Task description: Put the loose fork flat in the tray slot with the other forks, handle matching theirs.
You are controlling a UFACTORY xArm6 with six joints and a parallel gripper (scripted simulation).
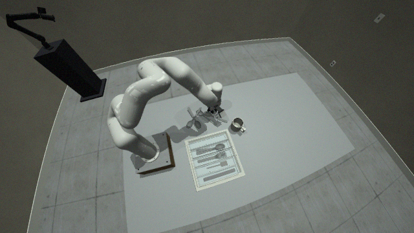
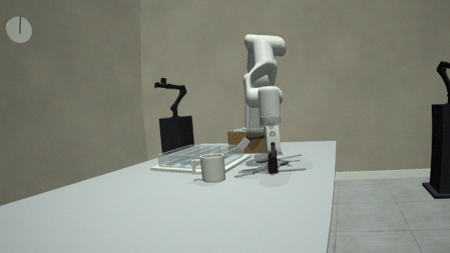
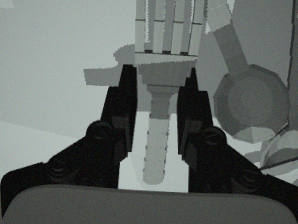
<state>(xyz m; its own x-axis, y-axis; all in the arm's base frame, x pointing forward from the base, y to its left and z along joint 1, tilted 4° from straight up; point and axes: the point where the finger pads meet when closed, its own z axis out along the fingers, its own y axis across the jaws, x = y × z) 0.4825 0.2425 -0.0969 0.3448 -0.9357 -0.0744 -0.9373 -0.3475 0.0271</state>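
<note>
My hand is 35 cm to the left of the clear cutlery tray, 11 cm past it and 3 cm below it. From my hand the other things lie so: white mug (18 cm to the right, 12 cm ahead, 2 cm above).
</note>
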